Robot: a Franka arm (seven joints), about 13 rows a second.
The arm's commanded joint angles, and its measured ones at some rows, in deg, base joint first. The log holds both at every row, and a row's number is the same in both.
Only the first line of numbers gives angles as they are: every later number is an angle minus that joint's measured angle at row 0.
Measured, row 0:
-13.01 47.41 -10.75 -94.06 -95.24 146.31 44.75
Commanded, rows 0 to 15:
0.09 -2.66 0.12 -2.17 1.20 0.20 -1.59
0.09 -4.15 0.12 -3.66 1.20 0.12 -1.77
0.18 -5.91 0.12 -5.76 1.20 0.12 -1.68
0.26 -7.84 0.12 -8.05 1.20 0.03 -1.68
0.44 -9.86 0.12 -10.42 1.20 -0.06 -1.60
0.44 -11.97 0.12 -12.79 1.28 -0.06 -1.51
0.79 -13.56 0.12 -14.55 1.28 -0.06 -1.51
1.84 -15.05 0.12 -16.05 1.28 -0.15 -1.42
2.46 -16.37 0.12 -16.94 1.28 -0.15 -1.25
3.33 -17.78 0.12 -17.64 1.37 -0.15 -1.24
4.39 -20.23 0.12 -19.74 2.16 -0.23 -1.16
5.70 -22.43 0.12 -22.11 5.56 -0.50 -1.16
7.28 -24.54 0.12 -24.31 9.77 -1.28 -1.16
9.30 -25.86 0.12 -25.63 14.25 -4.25 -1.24
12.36 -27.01 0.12 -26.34 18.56 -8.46 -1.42
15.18 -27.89 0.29 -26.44 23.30 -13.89 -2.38
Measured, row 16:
10.52 -23.82 0.39 -23.18 16.56 -6.76 -1.01
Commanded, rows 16 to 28:
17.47 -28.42 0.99 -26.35 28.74 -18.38 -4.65
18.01 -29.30 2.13 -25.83 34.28 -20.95 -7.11
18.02 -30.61 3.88 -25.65 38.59 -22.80 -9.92
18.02 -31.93 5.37 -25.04 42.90 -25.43 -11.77
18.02 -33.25 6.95 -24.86 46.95 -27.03 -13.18
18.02 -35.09 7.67 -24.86 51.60 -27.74 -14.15
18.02 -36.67 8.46 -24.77 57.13 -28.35 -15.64
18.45 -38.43 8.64 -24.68 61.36 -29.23 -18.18
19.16 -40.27 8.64 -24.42 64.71 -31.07 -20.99
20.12 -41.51 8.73 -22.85 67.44 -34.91 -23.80
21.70 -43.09 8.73 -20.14 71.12 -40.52 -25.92
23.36 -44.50 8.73 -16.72 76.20 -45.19 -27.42
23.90 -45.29 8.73 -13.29 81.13 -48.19 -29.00
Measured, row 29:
22.07 -43.02 8.83 -18.77 74.00 -41.81 -25.55
